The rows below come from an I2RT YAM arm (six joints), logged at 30 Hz.
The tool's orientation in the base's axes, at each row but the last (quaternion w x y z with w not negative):
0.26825 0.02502 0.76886 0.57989
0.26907 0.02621 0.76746 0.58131
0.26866 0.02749 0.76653 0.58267
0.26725 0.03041 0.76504 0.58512
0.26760 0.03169 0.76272 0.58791
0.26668 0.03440 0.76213 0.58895
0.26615 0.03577 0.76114 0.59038
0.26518 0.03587 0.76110 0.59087
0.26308 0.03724 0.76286 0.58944
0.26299 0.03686 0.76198 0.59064
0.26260 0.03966 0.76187 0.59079
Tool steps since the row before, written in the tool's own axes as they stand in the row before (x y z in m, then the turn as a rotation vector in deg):
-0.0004 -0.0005 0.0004 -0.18 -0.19 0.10
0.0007 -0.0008 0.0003 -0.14 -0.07 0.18
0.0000 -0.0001 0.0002 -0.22 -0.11 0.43
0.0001 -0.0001 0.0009 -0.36 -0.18 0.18
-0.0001 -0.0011 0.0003 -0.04 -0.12 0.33
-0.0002 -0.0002 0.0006 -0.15 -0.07 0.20
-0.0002 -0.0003 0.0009 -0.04 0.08 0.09
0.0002 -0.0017 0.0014 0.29 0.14 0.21
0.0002 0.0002 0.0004 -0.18 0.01 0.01
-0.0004 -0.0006 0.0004 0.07 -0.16 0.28
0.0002 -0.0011 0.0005 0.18 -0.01 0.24
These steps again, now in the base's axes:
0.0007 0.0000 -0.0004 0.25 -0.04 -0.12
-0.0002 0.0003 -0.0010 0.22 0.09 -0.04
0.0001 0.0001 -0.0001 0.41 0.26 -0.09
0.0003 0.0008 -0.0003 0.44 -0.03 -0.06
0.0005 -0.0001 -0.0010 0.21 0.24 -0.15
0.0005 0.0004 -0.0002 0.24 0.10 -0.04
0.0007 0.0006 -0.0003 0.05 0.09 0.07
0.0009 0.0008 -0.0019 -0.19 0.33 -0.01
0.0000 0.0005 0.0000 0.16 -0.05 0.07
0.0007 0.0000 -0.0005 0.11 0.22 -0.22
0.0003 0.0002 -0.0012 -0.04 0.27 -0.11

